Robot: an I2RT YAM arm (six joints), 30 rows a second.
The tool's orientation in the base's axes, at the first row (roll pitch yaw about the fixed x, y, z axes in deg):
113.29, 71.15, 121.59
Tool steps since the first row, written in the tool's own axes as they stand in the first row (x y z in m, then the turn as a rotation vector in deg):
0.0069, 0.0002, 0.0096, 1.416, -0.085, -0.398
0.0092, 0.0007, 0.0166, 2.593, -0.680, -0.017
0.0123, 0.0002, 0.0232, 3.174, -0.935, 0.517
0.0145, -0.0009, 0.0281, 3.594, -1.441, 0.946
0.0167, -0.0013, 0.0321, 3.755, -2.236, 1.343
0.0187, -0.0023, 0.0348, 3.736, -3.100, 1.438
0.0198, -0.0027, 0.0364, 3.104, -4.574, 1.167
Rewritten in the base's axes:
0.0082, 0.0036, -0.0077, -0.619, 0.245, -1.314
0.0146, 0.0059, -0.0106, -0.375, 0.067, -2.654
0.0206, 0.0073, -0.0145, 0.079, 0.072, -3.347
0.0251, 0.0077, -0.0176, 0.488, -0.223, -3.950
0.0287, 0.0086, -0.0203, 0.944, -0.867, -4.389
0.0312, 0.0086, -0.0228, 1.142, -1.676, -4.639
0.0326, 0.0088, -0.0242, 1.159, -3.290, -4.444

